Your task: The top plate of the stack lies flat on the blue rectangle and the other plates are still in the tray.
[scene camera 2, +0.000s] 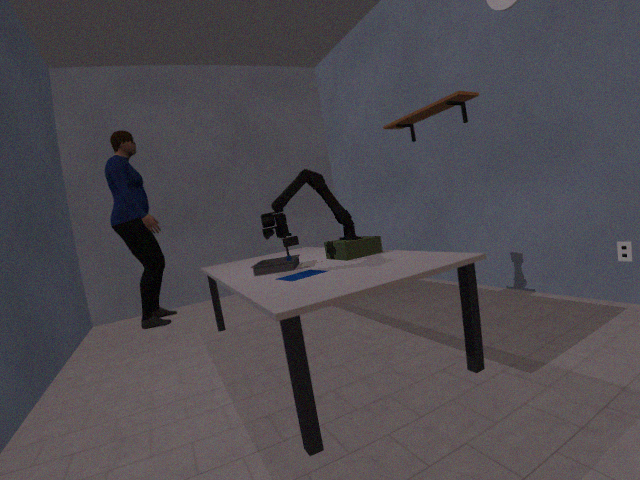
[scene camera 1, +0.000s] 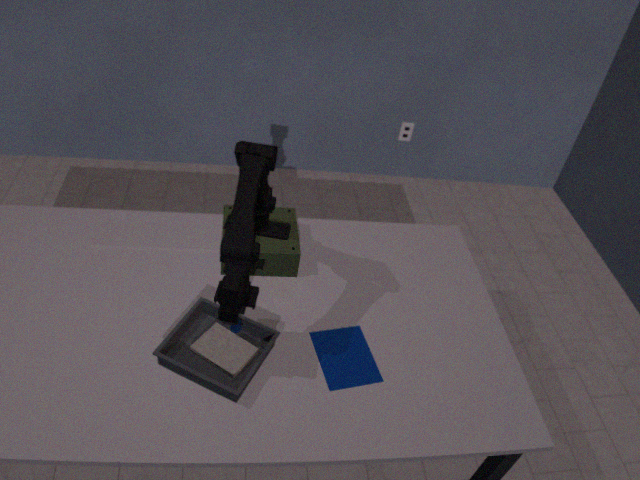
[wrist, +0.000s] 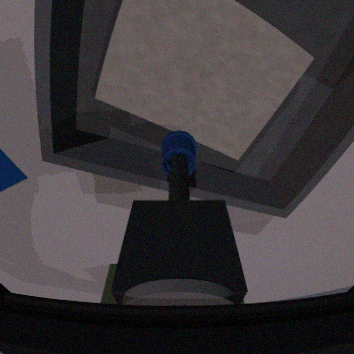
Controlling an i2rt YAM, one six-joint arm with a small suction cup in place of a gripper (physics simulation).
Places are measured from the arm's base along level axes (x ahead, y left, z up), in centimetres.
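Pixels of known places: hand at its tool point: point(scene camera 2: 289, 260) point(scene camera 1: 235, 328) point(wrist: 178, 146); arm's base at its link origin: point(scene camera 2: 350, 239) point(scene camera 1: 257, 228).
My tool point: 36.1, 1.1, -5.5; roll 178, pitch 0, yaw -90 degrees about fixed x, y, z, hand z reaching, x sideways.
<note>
For each thing: its top centre in the pictures, then the offset to it from my tool point, as dx, dy, dz. Level surfaces: height alone.
- pale beige plate at its top centre: point(wrist: 201, 73) point(scene camera 1: 224, 347) +5.4, -1.8, -2.0
- grey tray at its top centre: point(wrist: 230, 64) point(scene camera 1: 218, 342) point(scene camera 2: 276, 260) +6.5, -3.3, +1.1
- white table at its surface level: dz -4.0
A pale beige plate point(scene camera 1: 224, 348) point(wrist: 200, 70) lies flat in the grey tray point(scene camera 1: 196, 378) point(scene camera 2: 266, 268) point(wrist: 240, 197), as the top of the stack. Any plates under it are hidden. The plate does not show in scene camera 2, behind the tray wall. The blue rectangle point(scene camera 1: 346, 358) point(scene camera 2: 302, 275) point(wrist: 9, 171) lies on the table beside the tray, with no plate on it. My blue suction cup point(scene camera 1: 236, 327) point(scene camera 2: 288, 257) point(wrist: 178, 150) is open and holds nothing. It is low at the tray's base side, by the plate's near edge in the wrist view; exact height cannot be told.
The green base block point(scene camera 1: 276, 263) point(scene camera 2: 356, 247) carries the arm behind the tray on the white table point(scene camera 1: 439, 413) point(scene camera 2: 413, 268). The tray walls point(scene camera 1: 178, 325) rise around the plate. A person point(scene camera 2: 126, 191) stands beyond the table, and a wall shelf point(scene camera 2: 434, 109) hangs high up.
</note>
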